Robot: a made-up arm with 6 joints.
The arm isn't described. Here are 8 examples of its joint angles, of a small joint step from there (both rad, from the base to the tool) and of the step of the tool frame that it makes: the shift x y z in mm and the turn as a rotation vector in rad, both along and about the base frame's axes.
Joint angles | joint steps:
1: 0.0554 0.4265 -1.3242 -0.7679 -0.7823 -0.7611 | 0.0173 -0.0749 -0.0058 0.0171 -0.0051 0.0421
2: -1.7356 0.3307 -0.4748 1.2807 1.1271 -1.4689 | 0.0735 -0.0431 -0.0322 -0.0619 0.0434 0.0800
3: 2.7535 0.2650 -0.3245 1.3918 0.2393 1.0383 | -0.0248 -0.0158 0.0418 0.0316 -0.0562 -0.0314
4: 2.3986 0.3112 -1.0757 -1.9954 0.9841 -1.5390 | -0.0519 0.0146 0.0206 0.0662 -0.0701 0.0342
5: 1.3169 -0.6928 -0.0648 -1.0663 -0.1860 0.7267 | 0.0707 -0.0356 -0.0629 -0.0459 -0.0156 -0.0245
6: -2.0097 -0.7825 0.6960 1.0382 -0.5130 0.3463 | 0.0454 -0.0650 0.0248 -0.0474 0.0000 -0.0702
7: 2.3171 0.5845 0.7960 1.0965 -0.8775 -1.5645 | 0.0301 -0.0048 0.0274 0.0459 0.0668 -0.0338
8: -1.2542 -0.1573 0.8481 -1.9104 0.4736 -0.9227 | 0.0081 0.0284 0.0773 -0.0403 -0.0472 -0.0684
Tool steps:
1: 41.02 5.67 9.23 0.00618 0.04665 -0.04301
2: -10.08 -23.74 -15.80 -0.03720 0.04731 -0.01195
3: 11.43 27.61 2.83 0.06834 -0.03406 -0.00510
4: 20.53 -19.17 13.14 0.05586 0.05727 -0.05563
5: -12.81 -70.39 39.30 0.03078 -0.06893 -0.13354
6: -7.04 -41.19 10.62 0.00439 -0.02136 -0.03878
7: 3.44 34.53 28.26 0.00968 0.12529 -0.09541
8: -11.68 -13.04 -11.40 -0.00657 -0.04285 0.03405
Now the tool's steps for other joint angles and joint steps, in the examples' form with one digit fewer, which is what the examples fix.
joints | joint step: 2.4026 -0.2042 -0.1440 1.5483 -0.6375 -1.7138 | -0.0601 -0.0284 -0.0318 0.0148 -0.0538 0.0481
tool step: 7.4 14.1 19.1 0.0072 -0.1403 0.0528
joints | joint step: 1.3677 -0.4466 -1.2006 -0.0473 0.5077 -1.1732 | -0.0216 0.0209 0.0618 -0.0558 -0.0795 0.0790
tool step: 11.6 5.0 15.6 -0.1854 -0.0043 0.0585
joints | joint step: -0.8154 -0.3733 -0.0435 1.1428 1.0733 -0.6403 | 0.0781 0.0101 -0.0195 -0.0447 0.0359 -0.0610
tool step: -29.5 5.8 -12.5 0.0805 -0.0468 -0.1472
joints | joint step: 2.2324 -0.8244 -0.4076 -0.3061 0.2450 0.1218 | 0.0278 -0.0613 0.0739 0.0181 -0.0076 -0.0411
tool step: 13.9 43.9 -27.4 0.1214 -0.0194 0.0055
